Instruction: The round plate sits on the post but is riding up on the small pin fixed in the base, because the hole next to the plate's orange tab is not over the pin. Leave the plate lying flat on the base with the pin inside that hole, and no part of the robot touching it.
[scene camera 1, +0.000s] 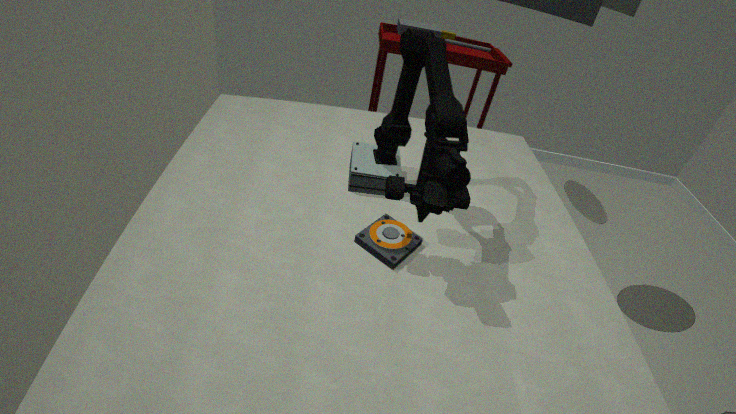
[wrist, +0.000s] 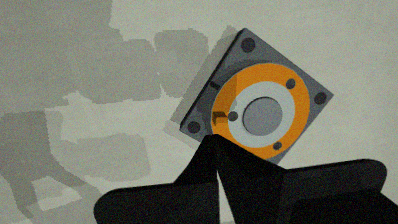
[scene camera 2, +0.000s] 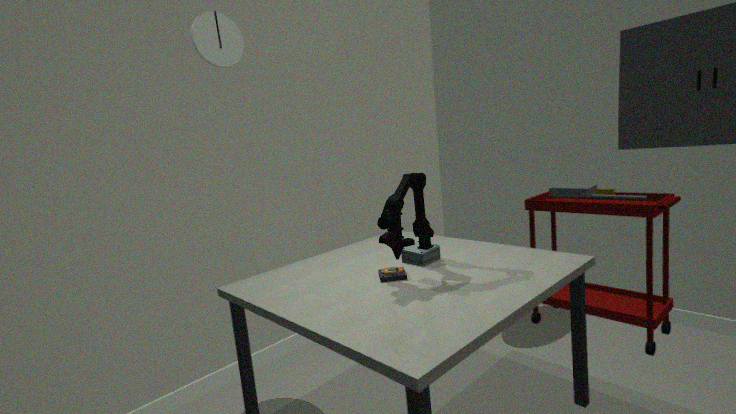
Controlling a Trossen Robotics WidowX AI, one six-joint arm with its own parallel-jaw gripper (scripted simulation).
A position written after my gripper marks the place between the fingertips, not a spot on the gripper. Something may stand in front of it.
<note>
My gripper (scene camera 1: pixel 419 221) is shut, holding nothing. Also in view: a dark grey square base (wrist: pixel 247 48).
My gripper is seen too in the wrist view (wrist: pixel 211 141).
</note>
